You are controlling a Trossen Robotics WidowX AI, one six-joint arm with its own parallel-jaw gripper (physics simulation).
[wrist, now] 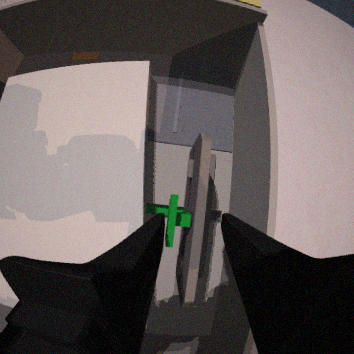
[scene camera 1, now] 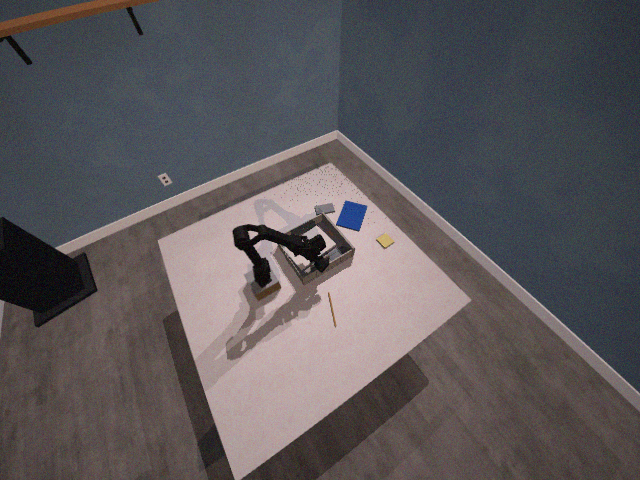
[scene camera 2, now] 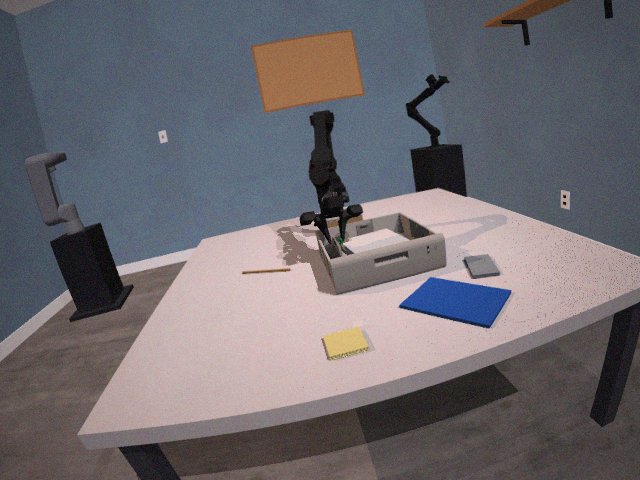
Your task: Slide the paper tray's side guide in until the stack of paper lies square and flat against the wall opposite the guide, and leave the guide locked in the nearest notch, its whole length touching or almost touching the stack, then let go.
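Frame: origin at the arm's base, x right, y ahead, z up, level; millimetres.
Seen in the pictures: gripper, between the fingertips: (wrist: 192, 219) (scene camera 1: 319, 260) (scene camera 2: 336, 242); arm's base, origin of its link: (scene camera 1: 263, 279).
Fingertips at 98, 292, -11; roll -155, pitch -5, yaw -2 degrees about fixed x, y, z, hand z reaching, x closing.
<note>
Offsets run from my fingertips to a thing's top centre, as dx, dy, dz. "spot": to the spot under its first point.
The grey paper tray {-98, +44, +23} (scene camera 1: 338, 264) (scene camera 2: 351, 273) (wrist: 274, 150) stands on the table. A white paper stack {-122, +25, -32} (scene camera 2: 376, 238) (wrist: 100, 105) lies in it, on the left in the wrist view; its contact with the wall opposite the guide is out of sight there. The side guide {-7, +0, +9} (wrist: 201, 190) is an upright grey plate right of the stack, with a gap between them. A green cross-shaped piece {spot: -13, +1, +9} (wrist: 172, 220) sits on its stack side. My gripper (scene camera 1: 321, 258) (scene camera 2: 336, 242) (wrist: 192, 219) is partly open inside the tray, one finger on each side of the guide, not clamped on it.
A blue folder {-140, +390, -64} (scene camera 1: 352, 215) (scene camera 2: 457, 301), a grey block {-295, +294, -62} (scene camera 1: 324, 208) (scene camera 2: 481, 266) and a yellow pad {+128, +399, -61} (scene camera 1: 385, 240) (scene camera 2: 345, 342) lie beyond the tray. A pencil {+222, -113, -65} (scene camera 1: 331, 310) (scene camera 2: 266, 271) lies beside it. The tray's right wall (wrist: 252, 140) stands close to the right finger.
</note>
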